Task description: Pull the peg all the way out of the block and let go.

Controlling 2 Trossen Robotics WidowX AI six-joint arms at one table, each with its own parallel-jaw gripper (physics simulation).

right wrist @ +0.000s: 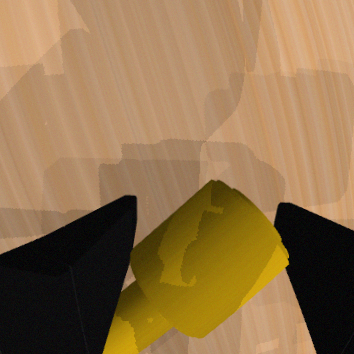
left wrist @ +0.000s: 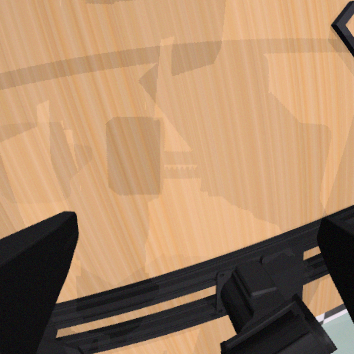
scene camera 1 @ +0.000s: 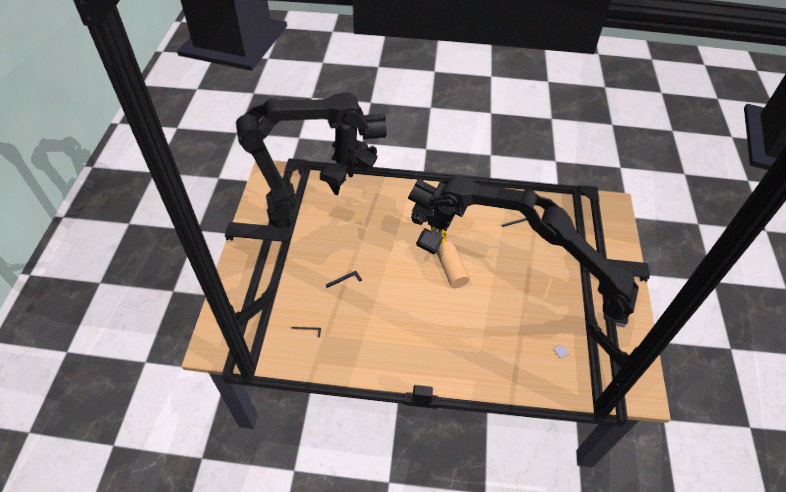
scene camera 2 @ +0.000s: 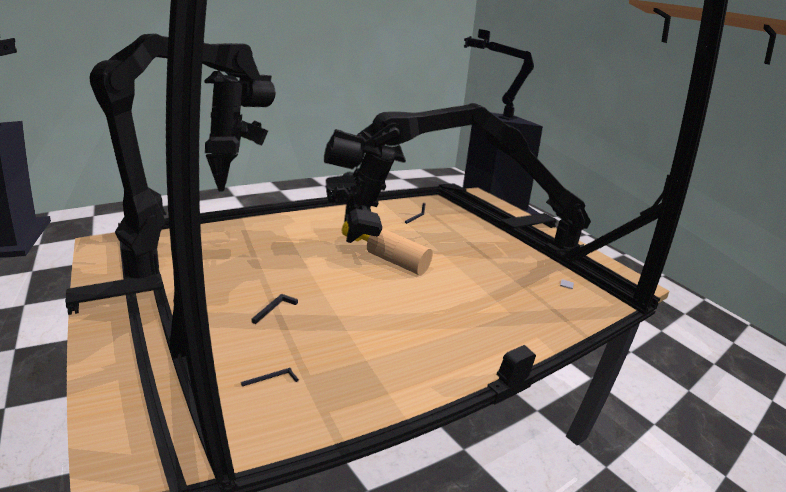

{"left gripper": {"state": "open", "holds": null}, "right gripper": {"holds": "yellow peg"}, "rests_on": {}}
